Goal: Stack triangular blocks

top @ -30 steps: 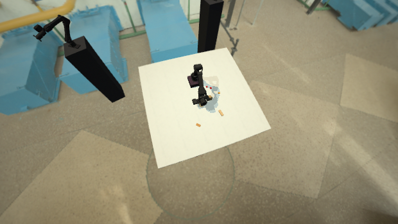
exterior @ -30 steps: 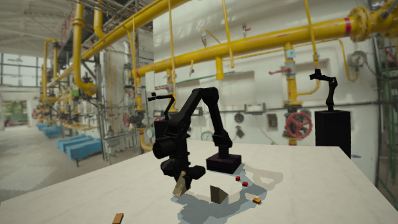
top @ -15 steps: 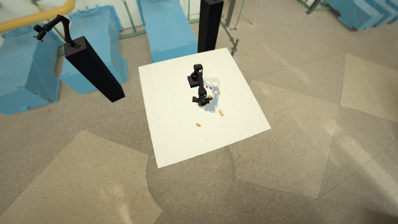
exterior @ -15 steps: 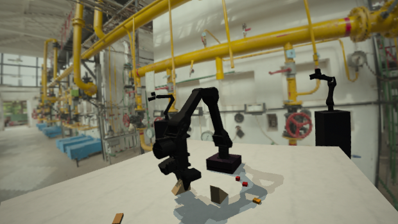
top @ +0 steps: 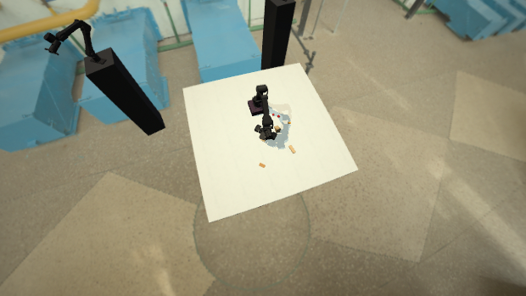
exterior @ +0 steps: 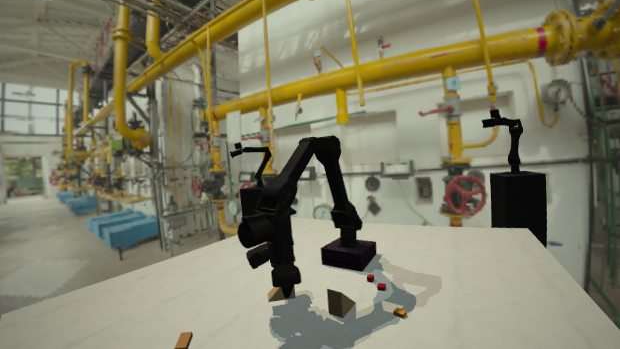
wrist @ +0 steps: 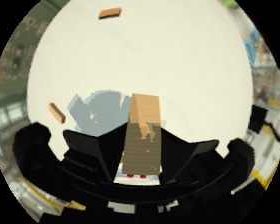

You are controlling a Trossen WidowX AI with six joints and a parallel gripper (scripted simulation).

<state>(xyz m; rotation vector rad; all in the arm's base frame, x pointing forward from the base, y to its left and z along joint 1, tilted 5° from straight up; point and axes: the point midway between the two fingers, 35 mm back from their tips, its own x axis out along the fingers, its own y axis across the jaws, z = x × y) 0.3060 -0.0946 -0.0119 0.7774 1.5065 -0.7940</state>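
The triangular block is 10 mm above my gripper tip. The rest, counted from my gripper tip: small orange block (20 mm behind, 270 mm to the left, 30 mm below).
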